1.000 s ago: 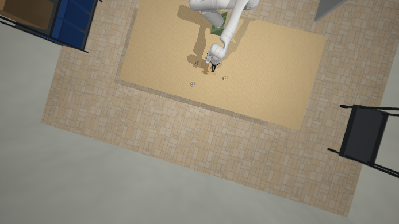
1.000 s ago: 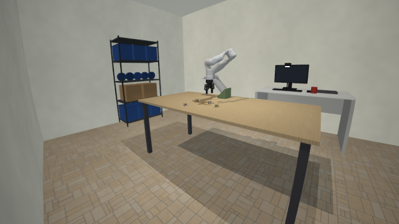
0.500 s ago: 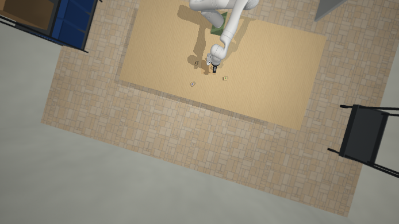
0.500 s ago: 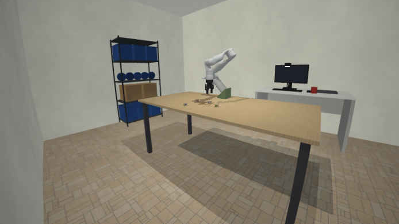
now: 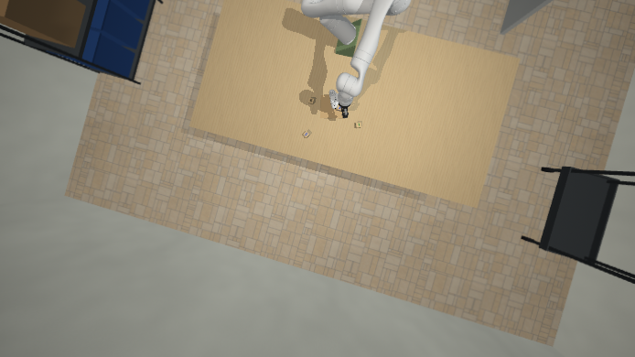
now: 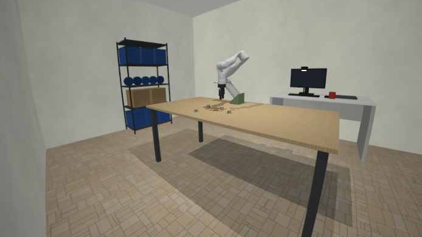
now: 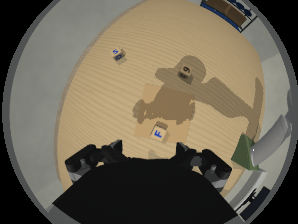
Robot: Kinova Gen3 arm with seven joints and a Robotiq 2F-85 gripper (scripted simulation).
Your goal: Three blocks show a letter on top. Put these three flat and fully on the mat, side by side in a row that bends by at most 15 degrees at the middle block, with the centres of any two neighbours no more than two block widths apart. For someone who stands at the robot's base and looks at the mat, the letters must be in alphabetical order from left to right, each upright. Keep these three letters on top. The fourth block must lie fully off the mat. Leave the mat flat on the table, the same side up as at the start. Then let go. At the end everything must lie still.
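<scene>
Now: hand 12 cm to the right of the green-marked block, 10 cm above it and 6 cm short of it. The rest, counted from my hand: tan mat: 11 cm below, 6 cm to the right, 2 cm behind.
</scene>
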